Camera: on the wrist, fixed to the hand. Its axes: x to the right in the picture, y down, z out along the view.
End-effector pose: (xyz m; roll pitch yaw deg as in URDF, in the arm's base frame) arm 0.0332 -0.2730 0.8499 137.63 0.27 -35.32
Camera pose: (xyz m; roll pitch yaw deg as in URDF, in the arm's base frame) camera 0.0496 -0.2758 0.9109 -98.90 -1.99 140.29
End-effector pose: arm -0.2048 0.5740 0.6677 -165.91 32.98 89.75
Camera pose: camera -0.1578 0.6078 0.6931 -154.72 -37.59 -91.50
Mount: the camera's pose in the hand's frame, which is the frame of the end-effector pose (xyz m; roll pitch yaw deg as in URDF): 0.0147 0.0358 -0.0500 38.72 4.23 -177.91
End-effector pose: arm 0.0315 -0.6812 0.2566 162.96 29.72 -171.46
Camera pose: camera -0.0126 -0.6680 0.2999 -122.30 -33.10 4.68
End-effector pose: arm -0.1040 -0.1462 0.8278 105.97 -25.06 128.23
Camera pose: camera -0.1296 -0.1754 0.8777 -69.54 25.81 -56.93
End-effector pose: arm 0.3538 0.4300 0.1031 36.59 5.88 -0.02
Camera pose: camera 0.3665 0.4885 0.0829 2.11 -1.24 179.13
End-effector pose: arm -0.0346 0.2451 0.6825 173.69 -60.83 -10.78
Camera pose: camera -0.0792 0.2230 0.7215 -139.01 56.77 164.59
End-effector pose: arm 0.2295 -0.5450 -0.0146 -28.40 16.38 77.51
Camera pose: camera 0.2213 -0.5464 -0.0773 66.02 -13.62 -98.53
